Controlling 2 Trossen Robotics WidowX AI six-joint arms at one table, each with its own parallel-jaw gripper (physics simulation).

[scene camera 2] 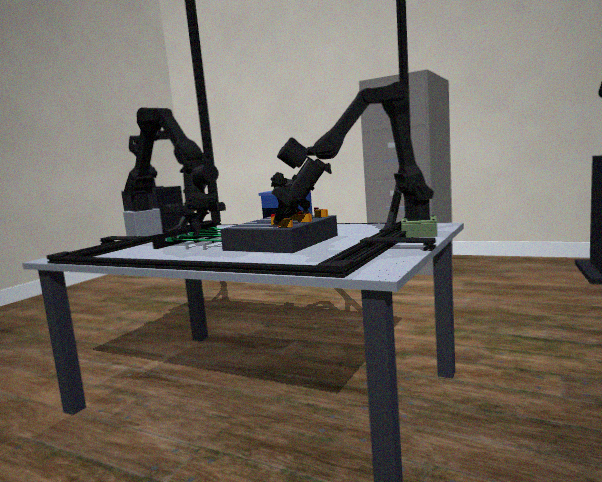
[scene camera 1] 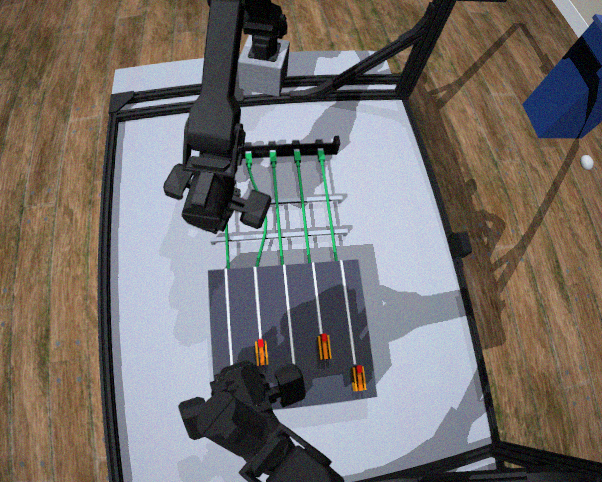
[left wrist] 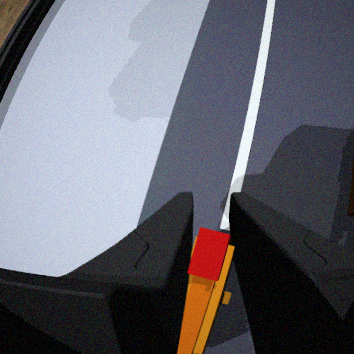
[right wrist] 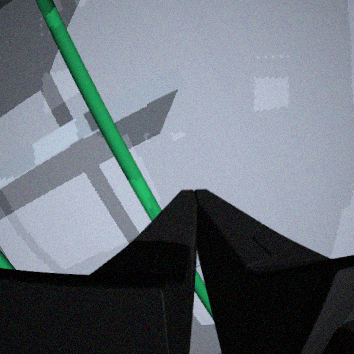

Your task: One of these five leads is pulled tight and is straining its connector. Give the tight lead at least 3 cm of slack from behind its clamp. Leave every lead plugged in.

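Frame: origin at the left arm's base, x left, y ahead, z down, level; metres.
Seen in the pictures: left gripper, between the fingertips: (scene camera 2: 275, 223) (left wrist: 210, 205); right gripper, between the fingertips: (scene camera 2: 197, 235) (right wrist: 193, 202); left arm's base, origin of its link: (scene camera 2: 419, 218); right arm's base, origin of its link: (scene camera 2: 141, 210) (scene camera 1: 264, 50).
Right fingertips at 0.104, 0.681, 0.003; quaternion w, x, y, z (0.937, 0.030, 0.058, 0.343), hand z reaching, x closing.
Observation:
Pixels of each thing's middle, then the offset from my right fingertips to it, as dx, dy, dz. "*": a spot on its surface instead.
- black connector strip, a spot on its surface: (scene camera 1: 309, 148) * -0.239, +0.093, +0.016
- leftmost lead, a spot on its surface: (scene camera 1: 227, 248) * +0.001, -0.064, +0.017
- second lead, a spot on its surface: (scene camera 1: 264, 228) * -0.081, -0.050, +0.017
- leftmost orange clamp with a red end, a spot on its surface: (left wrist: 209, 254) * +0.075, -0.304, -0.053
- green lead, a spot on its surface: (right wrist: 107, 130) * -0.006, -0.036, +0.016
Five green leads run from a black connector strip (scene camera 1: 309, 148) to a dark block (scene camera 1: 273, 301) (scene camera 2: 256, 239). The leftmost lead (scene camera 1: 227, 248) looks straight; the second lead (scene camera 1: 264, 228) is bowed. White lines continue across the block to the clamps. My left gripper (scene camera 1: 241, 385) (scene camera 2: 282, 216) (left wrist: 210, 205) is shut on the leftmost orange clamp with a red end (left wrist: 209, 254), low over the block; in scene camera 1 the gripper hides it. My right gripper (scene camera 1: 215, 200) (scene camera 2: 193, 220) (right wrist: 193, 202) is shut and empty; a green lead (right wrist: 107, 130) passes beneath its fingers.
Other orange clamps (scene camera 1: 261, 352) (scene camera 1: 324, 346) (scene camera 1: 358, 378) stand on the block to the right. The third line's clamp is hidden by a left finger. Two thin pale crossbars (scene camera 1: 316, 198) (scene camera 1: 321, 231) cross at the leads. A black frame (scene camera 1: 104, 301) borders the table.

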